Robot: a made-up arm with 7 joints. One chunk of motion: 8 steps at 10 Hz.
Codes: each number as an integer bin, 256 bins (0 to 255) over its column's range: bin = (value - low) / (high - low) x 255, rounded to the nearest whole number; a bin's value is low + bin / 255 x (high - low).
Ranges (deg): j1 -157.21..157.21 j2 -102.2..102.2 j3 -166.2..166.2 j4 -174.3..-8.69 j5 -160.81..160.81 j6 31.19..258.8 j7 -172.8..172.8
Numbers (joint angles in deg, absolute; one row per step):
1: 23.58 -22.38 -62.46 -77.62 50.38 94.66 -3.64
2: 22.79 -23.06 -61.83 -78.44 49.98 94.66 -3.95
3: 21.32 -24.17 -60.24 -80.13 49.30 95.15 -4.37
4: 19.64 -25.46 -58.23 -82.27 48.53 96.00 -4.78
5: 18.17 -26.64 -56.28 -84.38 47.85 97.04 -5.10
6: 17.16 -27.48 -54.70 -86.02 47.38 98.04 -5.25
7: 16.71 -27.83 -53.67 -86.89 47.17 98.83 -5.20
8: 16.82 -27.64 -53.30 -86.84 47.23 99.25 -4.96
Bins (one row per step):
1: 147 100 80 149 167 71 125
2: 146 99 80 148 167 71 125
3: 145 97 81 145 167 72 124
4: 143 96 83 142 166 73 124
5: 142 94 84 138 165 74 124
6: 141 93 86 136 165 75 124
7: 141 93 86 135 165 76 124
8: 141 93 87 135 165 76 124

